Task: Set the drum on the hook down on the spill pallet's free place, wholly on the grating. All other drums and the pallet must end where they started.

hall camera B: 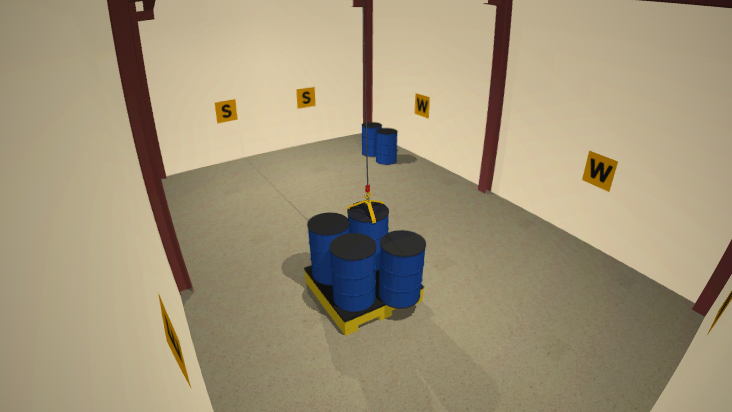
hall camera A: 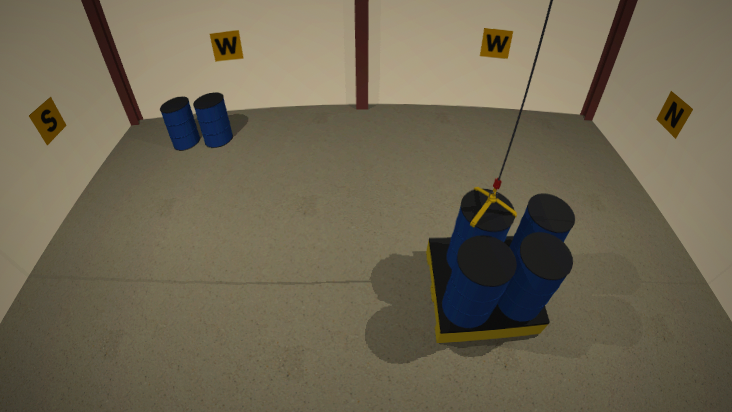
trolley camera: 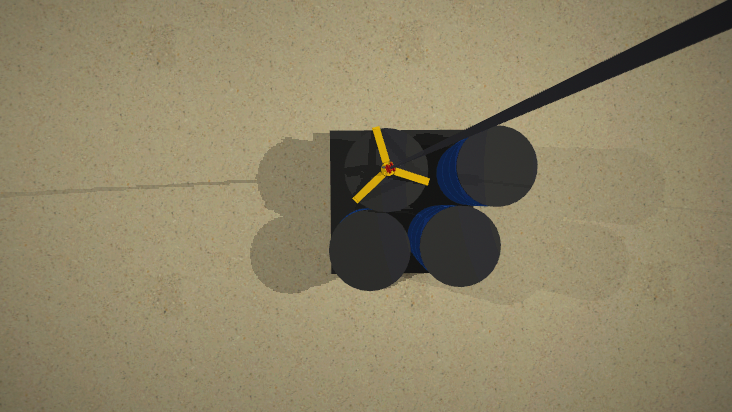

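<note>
The drum on the hook (hall camera A: 462, 237) (hall camera B: 381, 232) (trolley camera: 404, 194) hangs upright at the southwest corner of the yellow spill pallet (hall camera A: 489, 335) (hall camera B: 322, 301) (trolley camera: 338, 143), inside its west and south edges from above. My gripper (hall camera A: 493, 198) (hall camera B: 367, 202) (trolley camera: 388, 168), a yellow three-armed lifter, is shut on its rim. Its foot is mostly hidden; I cannot tell whether it touches the grating. Southeast drum (hall camera A: 486, 261) (hall camera B: 328, 224) (trolley camera: 369, 250) and northeast drum (hall camera A: 546, 255) (hall camera B: 353, 246) (trolley camera: 459, 246) stand upright. The northwest drum (hall camera A: 551, 212) (hall camera B: 403, 244) (trolley camera: 496, 166) stands out over the pallet's north edge.
Two more blue drums (hall camera A: 179, 125) (hall camera A: 214, 121) stand in the far southwest corner, also in hall camera B. The chain (hall camera A: 527, 92) (hall camera B: 366, 102) (trolley camera: 563, 97) runs up from the hook, slanting in hall camera A. A dark red column (hall camera A: 361, 56) stands at the west wall.
</note>
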